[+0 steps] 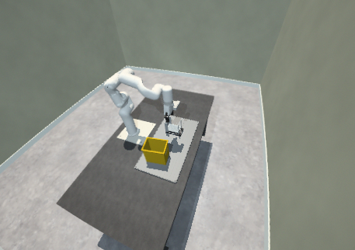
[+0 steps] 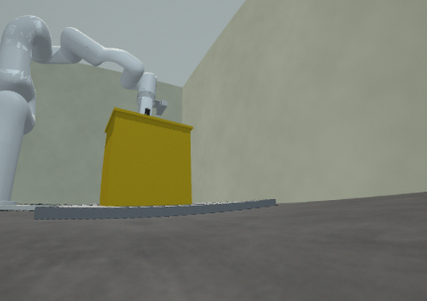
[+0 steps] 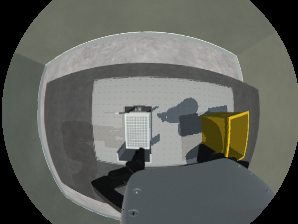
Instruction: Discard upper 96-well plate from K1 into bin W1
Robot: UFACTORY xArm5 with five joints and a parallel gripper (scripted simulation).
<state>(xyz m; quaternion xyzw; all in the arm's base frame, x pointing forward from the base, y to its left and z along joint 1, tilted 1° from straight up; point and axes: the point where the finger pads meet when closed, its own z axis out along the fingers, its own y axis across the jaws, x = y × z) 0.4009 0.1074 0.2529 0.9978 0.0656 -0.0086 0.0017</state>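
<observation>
My hand is 2 cm past the 96-well plate, 8 cm to the right of it and 22 cm above it. Also, from my hand: yellow plastics bin W1: 26 cm to the right, 16 cm below; K1 label: 6 cm ahead, 9 cm to the left, 24 cm below.
</observation>
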